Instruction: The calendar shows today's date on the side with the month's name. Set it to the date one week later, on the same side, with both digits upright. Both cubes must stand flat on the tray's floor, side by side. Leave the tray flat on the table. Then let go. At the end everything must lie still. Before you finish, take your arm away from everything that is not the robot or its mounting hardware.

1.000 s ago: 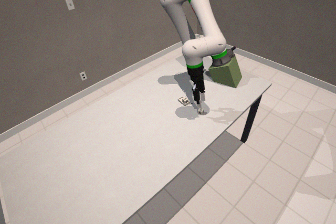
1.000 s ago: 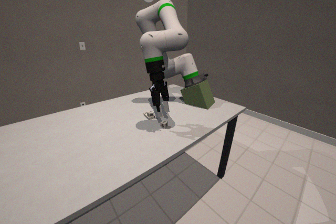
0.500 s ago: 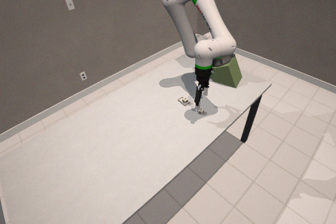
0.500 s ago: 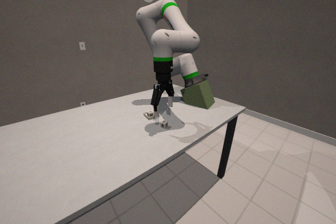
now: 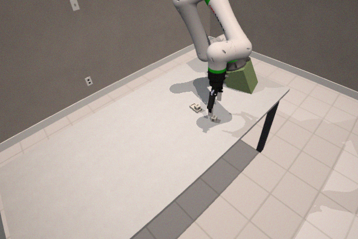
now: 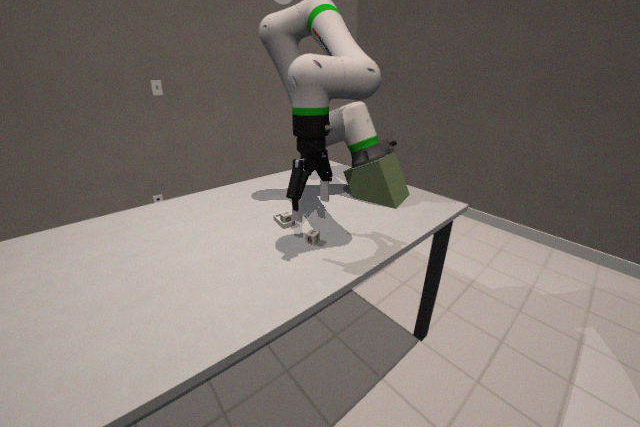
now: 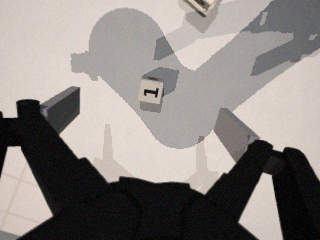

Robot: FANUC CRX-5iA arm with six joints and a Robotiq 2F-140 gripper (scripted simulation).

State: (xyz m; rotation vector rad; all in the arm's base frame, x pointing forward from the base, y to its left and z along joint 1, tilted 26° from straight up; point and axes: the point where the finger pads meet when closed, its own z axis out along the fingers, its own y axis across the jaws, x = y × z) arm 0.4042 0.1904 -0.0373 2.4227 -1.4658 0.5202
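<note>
My gripper is now 10 cm above the white calendar cube.
</note>
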